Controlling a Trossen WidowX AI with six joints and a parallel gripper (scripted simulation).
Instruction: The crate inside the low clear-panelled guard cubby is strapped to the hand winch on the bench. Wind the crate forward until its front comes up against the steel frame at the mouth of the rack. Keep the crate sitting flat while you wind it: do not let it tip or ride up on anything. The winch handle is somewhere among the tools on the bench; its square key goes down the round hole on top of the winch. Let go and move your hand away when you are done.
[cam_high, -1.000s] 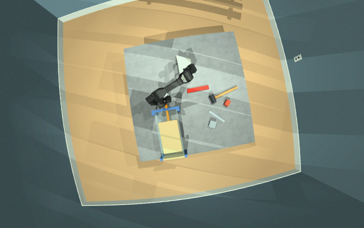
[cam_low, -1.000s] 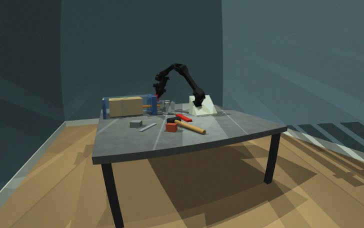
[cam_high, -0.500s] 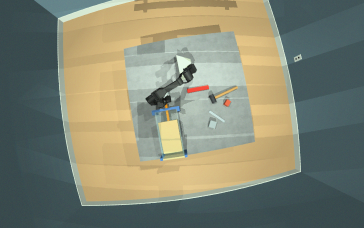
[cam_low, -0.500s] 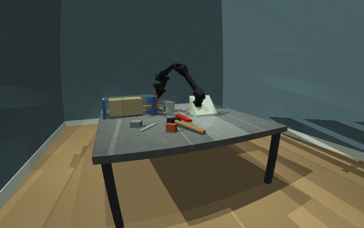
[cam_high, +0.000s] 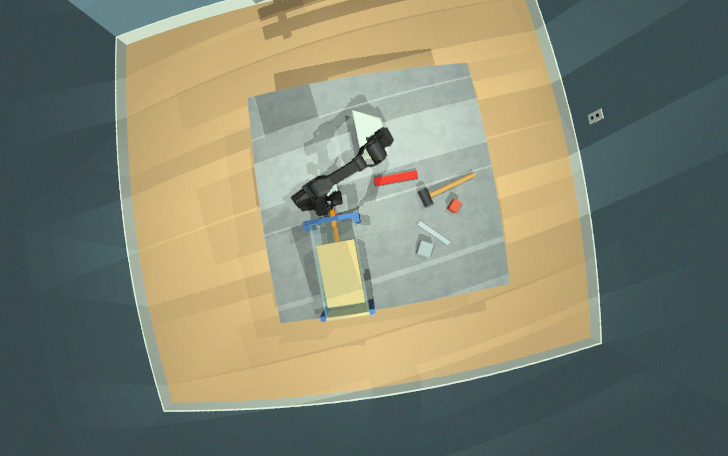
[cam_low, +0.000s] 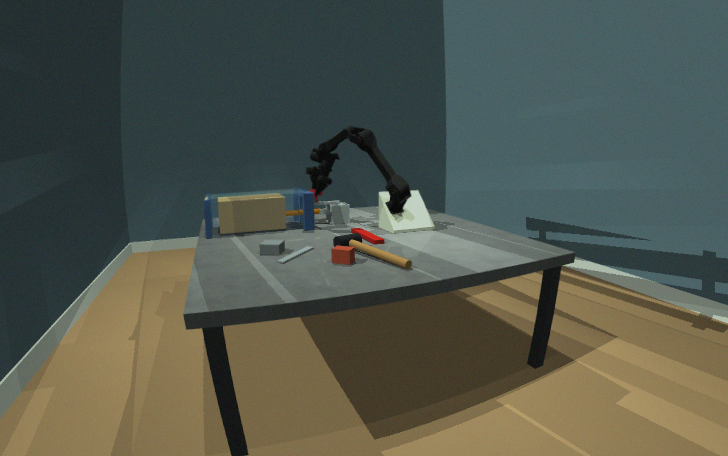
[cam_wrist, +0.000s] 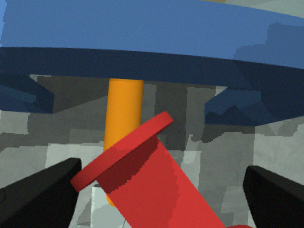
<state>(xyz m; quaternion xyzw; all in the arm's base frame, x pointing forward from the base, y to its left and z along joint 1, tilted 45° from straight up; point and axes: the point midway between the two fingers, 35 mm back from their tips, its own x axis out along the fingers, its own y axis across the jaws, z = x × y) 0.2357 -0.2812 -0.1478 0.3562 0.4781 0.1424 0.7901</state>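
Now: the red spool-shaped handle grip 1 cm behind my gripper tip. The rest, counted from my gripper tip: clear-panelled cubby (29 cm ahead, 1 cm to the right, 2 cm below); then winch handle (5 cm behind, 1 cm to the left, 3 cm below); then grey winch (12 cm behind, 3 cm to the left, 10 cm below).
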